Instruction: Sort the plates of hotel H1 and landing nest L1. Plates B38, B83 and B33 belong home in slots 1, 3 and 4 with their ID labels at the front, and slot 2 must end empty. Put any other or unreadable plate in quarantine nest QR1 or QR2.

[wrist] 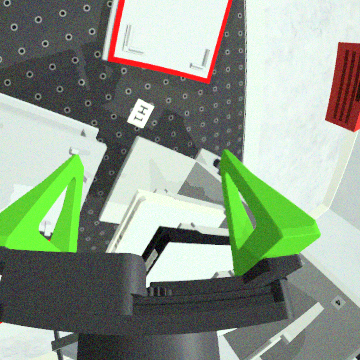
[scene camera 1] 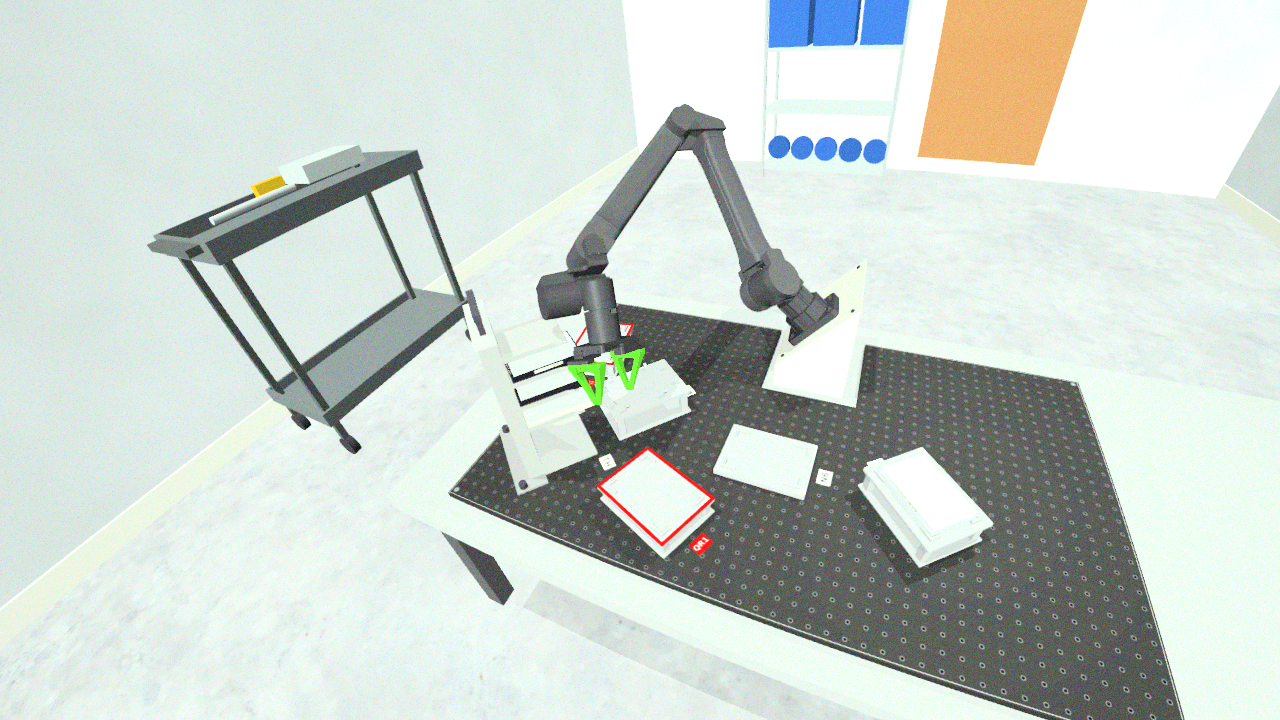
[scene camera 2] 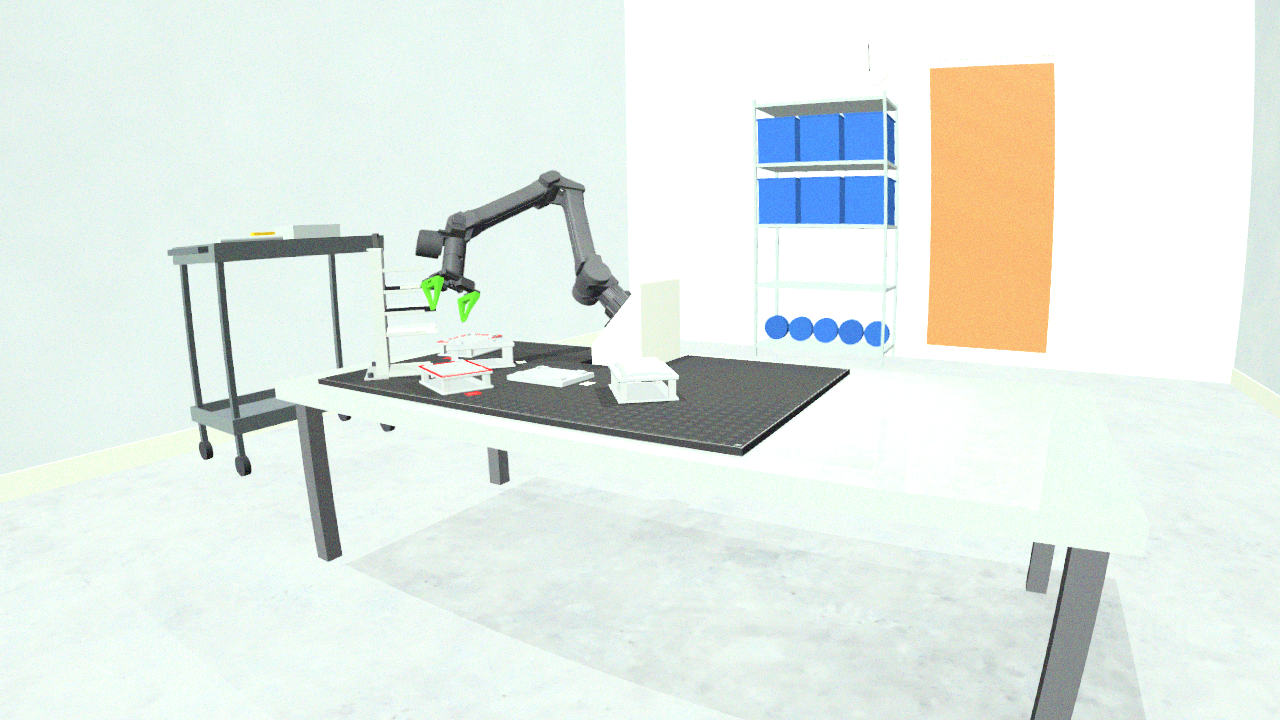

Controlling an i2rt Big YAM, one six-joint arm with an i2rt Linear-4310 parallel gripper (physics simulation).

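Pixels of known places: gripper, fingertip midpoint: [wrist: 149,157] [scene camera 1: 614,397] [scene camera 2: 448,315]; arm's base, origin of the base link: [scene camera 1: 816,321] [scene camera 2: 628,314].
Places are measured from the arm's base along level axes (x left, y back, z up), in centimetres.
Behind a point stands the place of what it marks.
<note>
Hotel H1 [scene camera 1: 512,407] {x -45.7, y -44.1, z 6.8 cm} [scene camera 2: 376,313] {x -46.2, y -44.6, z 4.1 cm} stands at the mat's left end. White and black-edged plates [scene camera 1: 543,391] {x -43.9, y -37.6, z 4.9 cm} [wrist: 195,257] {x -42.1, y -34.1, z 4.9 cm} lie in its levels. I cannot read any ID label. My gripper [scene camera 1: 614,394] {x -32.2, y -33.7, z 2.5 cm} [scene camera 2: 449,314] {x -32.2, y -33.7, z 2.5 cm} [wrist: 149,157] {x -32.2, y -33.7, z 2.5 cm} is open and empty, beside the hotel's open side and above the table. Nest QR1 [scene camera 1: 656,494] {x -21.9, y -44.4, z -7.9 cm} [scene camera 2: 454,368] {x -22.1, y -44.3, z -7.8 cm} [wrist: 170,35] {x -26.1, y -41.8, z -7.8 cm}, outlined in red, shows bare corner brackets in the wrist view. A second red-outlined nest [scene camera 1: 629,330] {x -43.2, y -0.6, z -7.8 cm} is partly hidden behind the arm. A white nest [scene camera 1: 651,411] {x -30.3, y -22.8, z -11.3 cm} stands beside the hotel; which nest is L1 is unclear.
A flat white block [scene camera 1: 766,460] {x -5.6, y -30.5, z -10.6 cm} [scene camera 2: 549,376] {x -4.3, y -32.4, z -10.6 cm} lies mid-mat. A white raised stand [scene camera 1: 930,497] {x 20.2, y -36.4, z -5.4 cm} [scene camera 2: 643,380] {x 23.8, y -42.1, z -7.4 cm} with a white top is at the right. The arm's slanted mount [scene camera 1: 819,367] {x 1.8, y -7.9, z -5.8 cm} is behind. A grey cart [scene camera 1: 313,219] [scene camera 2: 277,246] stands beyond the table.
</note>
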